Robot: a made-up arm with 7 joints. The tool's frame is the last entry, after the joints.
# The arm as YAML. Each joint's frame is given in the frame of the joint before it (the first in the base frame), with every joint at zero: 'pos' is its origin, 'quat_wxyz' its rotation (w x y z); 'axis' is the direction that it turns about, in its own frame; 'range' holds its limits. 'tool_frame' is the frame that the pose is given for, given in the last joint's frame.
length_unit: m
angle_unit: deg
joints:
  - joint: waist
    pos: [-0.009, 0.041, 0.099]
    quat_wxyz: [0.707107, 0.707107, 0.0, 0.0]
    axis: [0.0, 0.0, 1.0]
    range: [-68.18, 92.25]
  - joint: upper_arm
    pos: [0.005, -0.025, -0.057]
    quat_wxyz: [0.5, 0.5, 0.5, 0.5]
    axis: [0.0, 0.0, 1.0]
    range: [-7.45, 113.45]
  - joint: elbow
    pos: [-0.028, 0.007, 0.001]
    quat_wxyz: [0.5, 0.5, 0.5, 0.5]
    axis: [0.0, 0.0, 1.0]
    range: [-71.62, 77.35]
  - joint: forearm
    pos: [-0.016, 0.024, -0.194]
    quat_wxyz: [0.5, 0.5, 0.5, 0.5]
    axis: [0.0, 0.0, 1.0]
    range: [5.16, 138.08]
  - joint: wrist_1
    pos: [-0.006, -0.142, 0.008]
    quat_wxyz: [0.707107, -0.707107, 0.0, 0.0]
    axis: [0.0, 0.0, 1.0]
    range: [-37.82, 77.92]
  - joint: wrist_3
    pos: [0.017, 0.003, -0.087]
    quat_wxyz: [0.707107, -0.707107, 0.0, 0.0]
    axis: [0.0, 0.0, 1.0]
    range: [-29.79, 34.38]
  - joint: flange
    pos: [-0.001, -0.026, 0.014]
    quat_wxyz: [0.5, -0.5, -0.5, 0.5]
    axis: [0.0, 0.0, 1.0]
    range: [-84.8, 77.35]
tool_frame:
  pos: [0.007, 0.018, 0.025]
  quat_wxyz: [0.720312, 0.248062, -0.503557, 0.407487]
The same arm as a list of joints. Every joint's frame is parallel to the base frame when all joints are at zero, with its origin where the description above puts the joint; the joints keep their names.
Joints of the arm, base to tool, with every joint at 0 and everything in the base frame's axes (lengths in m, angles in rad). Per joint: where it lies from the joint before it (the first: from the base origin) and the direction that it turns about. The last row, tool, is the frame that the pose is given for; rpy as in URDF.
waist: xyz -0.0090 0.0410 0.0990 axis -y
upper_arm: xyz 0.0050 0.0570 -0.0250 axis +x
elbow: xyz 0.0010 -0.0070 -0.0280 axis +z
forearm: xyz 0.0240 0.0160 -0.1940 axis -y
wrist_1: xyz -0.0060 -0.0080 -0.1420 axis +z
wrist_3: xyz 0.0170 0.0030 -0.0870 axis +y
flange: xyz -0.0010 0.0140 0.0260 axis -x
tool: xyz -0.0250 -0.0180 -0.0070 rpy 1.0120 0.1615 -2.7929
Joint limits (rad, base to tool): -1.1900..1.6101 -0.1300..1.9801 -1.2500..1.3500 0.0901..2.4100 -0.6601..1.3600 -0.5199..0.6000 -1.4800..1.3500

